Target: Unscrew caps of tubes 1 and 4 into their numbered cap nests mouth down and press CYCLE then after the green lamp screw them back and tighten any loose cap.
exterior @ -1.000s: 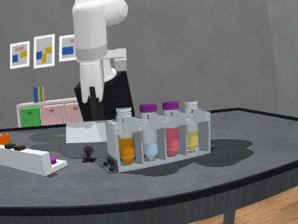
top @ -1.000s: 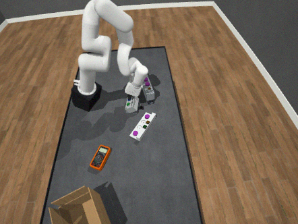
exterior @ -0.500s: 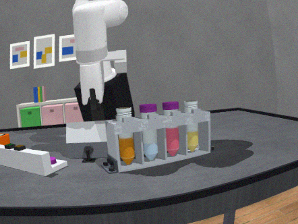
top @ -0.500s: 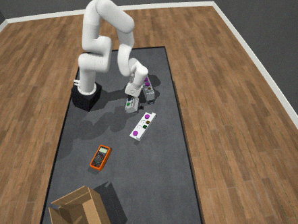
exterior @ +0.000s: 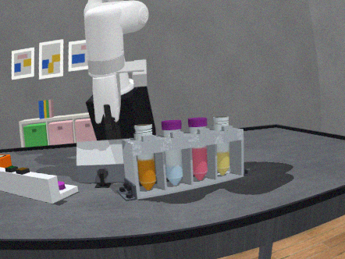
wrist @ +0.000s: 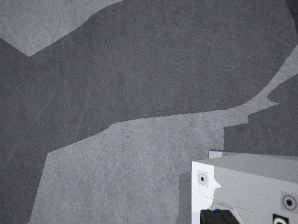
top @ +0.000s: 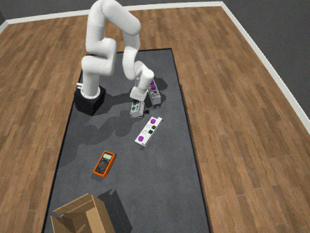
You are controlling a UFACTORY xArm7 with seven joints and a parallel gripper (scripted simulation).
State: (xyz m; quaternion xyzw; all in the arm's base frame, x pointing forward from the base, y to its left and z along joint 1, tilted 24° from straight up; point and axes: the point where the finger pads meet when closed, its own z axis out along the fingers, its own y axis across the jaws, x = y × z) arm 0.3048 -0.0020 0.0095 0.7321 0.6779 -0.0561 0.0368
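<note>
Now: hand 30 mm above the blue key. Also, from my hand: cardboard box: 790 mm to the right, 150 mm behind; then green key: 40 mm to the right, 20 mm below, 10 mm behind; then key housing: 40 mm below, 20 mm to the right, 10 mm ahead.
</note>
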